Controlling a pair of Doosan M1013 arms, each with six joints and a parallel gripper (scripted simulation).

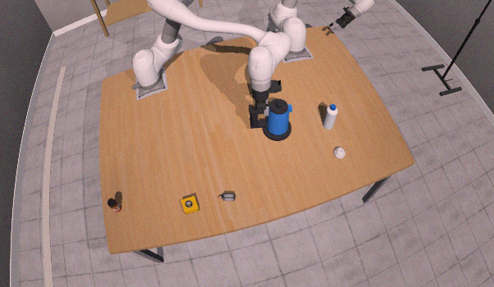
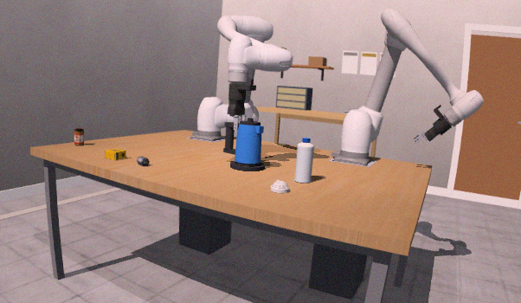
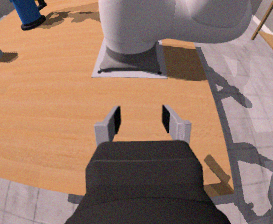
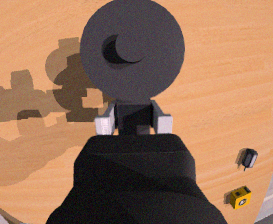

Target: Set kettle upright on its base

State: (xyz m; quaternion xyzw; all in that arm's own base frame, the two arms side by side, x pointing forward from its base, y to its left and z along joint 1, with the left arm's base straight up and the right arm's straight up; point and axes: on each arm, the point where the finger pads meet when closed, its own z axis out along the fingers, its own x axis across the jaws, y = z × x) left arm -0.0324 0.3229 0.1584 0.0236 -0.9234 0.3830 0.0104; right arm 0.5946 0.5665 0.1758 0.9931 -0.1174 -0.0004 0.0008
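The blue kettle is 60 mm below my right hand, 30 mm to the left of it and 10 mm ahead of it. The rest, counted from my right hand: white domed object (340 mm to the left, 250 mm ahead, 160 mm below); round black base (160 mm below, 60 mm to the left, 10 mm ahead); white bottle (350 mm to the left, 90 mm below, 60 mm ahead).
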